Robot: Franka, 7 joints.
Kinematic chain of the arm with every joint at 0, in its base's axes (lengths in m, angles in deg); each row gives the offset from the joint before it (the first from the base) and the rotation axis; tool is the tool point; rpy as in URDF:
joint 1: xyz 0 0 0.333 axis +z
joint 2: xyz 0 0 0 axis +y
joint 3: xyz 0 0 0.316 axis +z
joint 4: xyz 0.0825 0 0 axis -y
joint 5: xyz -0.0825 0 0.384 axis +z
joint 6: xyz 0 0 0 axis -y
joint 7: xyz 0.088 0 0 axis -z
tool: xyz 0 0 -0.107 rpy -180 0 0
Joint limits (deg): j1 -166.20..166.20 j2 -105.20..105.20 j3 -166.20..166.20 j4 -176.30..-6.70 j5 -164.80..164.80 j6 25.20..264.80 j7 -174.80..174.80
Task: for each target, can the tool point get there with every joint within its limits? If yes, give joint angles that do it. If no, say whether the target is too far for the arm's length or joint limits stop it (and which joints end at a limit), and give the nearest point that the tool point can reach.
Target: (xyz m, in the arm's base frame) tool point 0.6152 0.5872 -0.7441
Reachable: no: too far | nearest point 0.4075 0.3889 -0.2810 | short by 0.545 m
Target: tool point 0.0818 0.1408 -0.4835
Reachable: no: joint limits stop it (at a limit: joint 2) | nearest point 0.0940 0.1617 -0.3520 | short by 0.134 m
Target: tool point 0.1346 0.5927 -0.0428
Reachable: yes | joints 62.73 85.70 8.98 -53.35 -139.66 211.35 41.06
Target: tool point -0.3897 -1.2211 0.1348
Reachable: no: too far | nearest point -0.2578 -0.8077 0.2019 | short by 0.439 m
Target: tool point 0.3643 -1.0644 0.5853
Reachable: no: too far | nearest point 0.2711 -0.7920 0.5207 | short by 0.295 m
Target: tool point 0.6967 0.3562 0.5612
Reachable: yes | joints 42.86 52.61 -24.18 -50.14 -133.22 87.14 -125.42
